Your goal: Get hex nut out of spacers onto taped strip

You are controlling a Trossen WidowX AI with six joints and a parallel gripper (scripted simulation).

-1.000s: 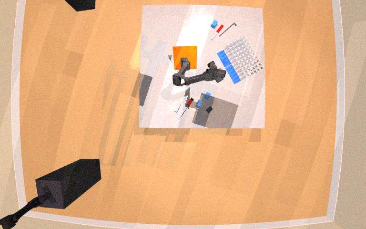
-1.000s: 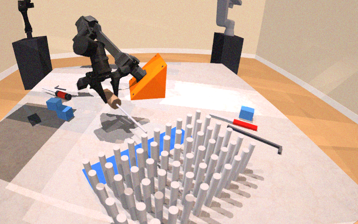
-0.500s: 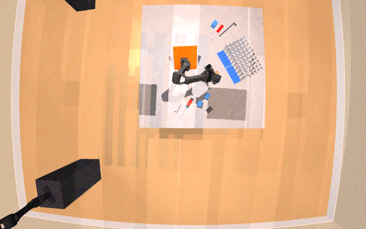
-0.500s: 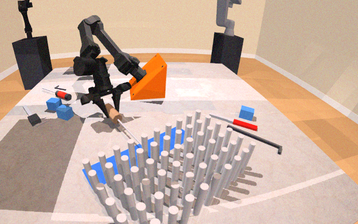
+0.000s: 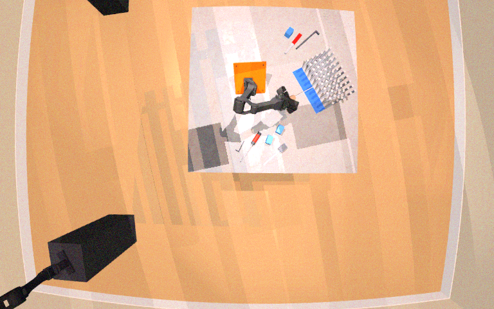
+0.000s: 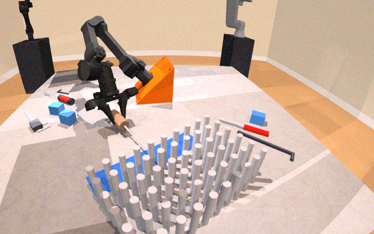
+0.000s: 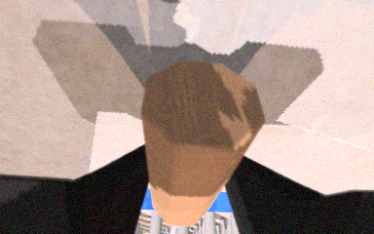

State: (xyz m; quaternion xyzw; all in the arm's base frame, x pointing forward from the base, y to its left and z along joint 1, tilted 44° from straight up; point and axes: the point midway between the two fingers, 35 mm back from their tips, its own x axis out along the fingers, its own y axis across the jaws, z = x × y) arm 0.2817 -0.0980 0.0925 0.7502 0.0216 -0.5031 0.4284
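The blue taped strip lies 160 mm ahead of my gripper tip, 80 mm to the left of it and 30 mm below it. Round my gripper tip: hex nut 310 mm ahead, 160 mm to the left, 30 mm below; wooden-handled pick 90 mm ahead, 50 mm to the left.
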